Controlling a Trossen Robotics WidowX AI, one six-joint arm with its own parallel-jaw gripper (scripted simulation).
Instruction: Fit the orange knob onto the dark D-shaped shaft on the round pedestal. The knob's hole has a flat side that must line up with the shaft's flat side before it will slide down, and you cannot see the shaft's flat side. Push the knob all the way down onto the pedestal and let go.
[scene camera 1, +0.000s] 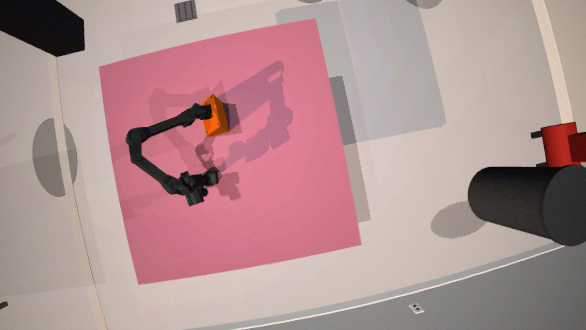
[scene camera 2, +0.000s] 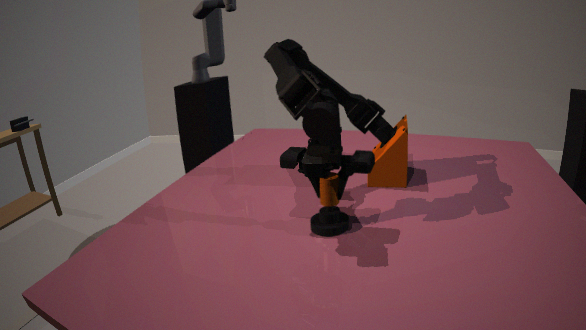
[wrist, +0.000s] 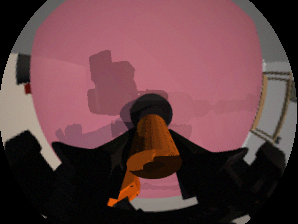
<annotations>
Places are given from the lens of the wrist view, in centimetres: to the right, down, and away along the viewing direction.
my gripper (wrist: 151, 131): 0, 3, 9
dark round pedestal (wrist: 150, 104): 0, -1, 13
</annotations>
